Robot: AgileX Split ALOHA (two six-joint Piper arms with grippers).
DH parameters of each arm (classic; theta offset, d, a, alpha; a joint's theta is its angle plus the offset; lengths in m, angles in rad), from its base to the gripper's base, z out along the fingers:
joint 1: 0 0.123 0 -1.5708
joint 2: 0.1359 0 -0.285 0
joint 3: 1.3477 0 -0.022 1.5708
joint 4: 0 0.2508 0 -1.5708
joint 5: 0 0 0.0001 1.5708
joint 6: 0 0.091 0 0
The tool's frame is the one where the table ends.
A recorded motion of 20 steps. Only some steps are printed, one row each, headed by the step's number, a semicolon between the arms.
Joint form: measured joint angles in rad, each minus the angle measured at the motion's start. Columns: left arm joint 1, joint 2, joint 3, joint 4, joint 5, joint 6; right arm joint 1, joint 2, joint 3, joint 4, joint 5, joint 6.
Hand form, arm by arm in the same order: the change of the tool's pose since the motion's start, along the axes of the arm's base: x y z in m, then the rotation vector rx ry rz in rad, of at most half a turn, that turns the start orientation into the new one. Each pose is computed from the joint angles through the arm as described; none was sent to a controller.
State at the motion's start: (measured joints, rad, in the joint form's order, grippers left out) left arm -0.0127 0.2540 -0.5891 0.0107 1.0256 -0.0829; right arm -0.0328 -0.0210 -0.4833 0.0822 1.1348 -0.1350
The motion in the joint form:
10: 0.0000 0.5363 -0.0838 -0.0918 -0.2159 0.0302; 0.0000 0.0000 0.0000 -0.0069 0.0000 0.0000
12: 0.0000 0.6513 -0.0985 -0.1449 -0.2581 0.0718; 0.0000 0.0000 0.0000 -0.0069 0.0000 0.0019
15: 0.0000 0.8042 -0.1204 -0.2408 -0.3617 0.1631; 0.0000 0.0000 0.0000 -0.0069 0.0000 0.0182
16: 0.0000 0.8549 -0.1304 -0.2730 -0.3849 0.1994; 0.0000 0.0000 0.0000 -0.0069 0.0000 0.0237
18: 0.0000 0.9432 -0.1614 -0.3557 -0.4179 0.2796; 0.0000 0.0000 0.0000 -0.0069 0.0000 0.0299
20: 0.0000 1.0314 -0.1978 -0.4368 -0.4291 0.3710; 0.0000 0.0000 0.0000 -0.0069 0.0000 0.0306
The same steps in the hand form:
10: 0.1097 -0.0076 -0.0049 -0.0655 0.2365 -0.0303; 0.0000 -0.0006 0.0000 -0.0057 0.0002 -0.0038
12: 0.1331 -0.0110 -0.0150 -0.0886 0.2924 -0.0542; 0.0000 -0.0006 0.0000 -0.0041 0.0003 -0.0048
15: 0.1670 -0.0158 -0.0294 -0.1178 0.3118 -0.0923; 0.0000 -0.0006 0.0000 0.0099 0.0010 -0.0132
16: 0.1774 -0.0172 -0.0351 -0.1236 0.3252 -0.1068; 0.0000 -0.0006 0.0000 0.0146 0.0012 -0.0160
18: 0.1968 -0.0209 -0.0422 -0.1474 0.3377 -0.1376; 0.0000 -0.0006 0.0000 0.0199 0.0015 -0.0192
20: 0.2152 -0.0247 -0.0506 -0.1639 0.3614 -0.1777; 0.0000 -0.0006 0.0000 0.0205 0.0015 -0.0196

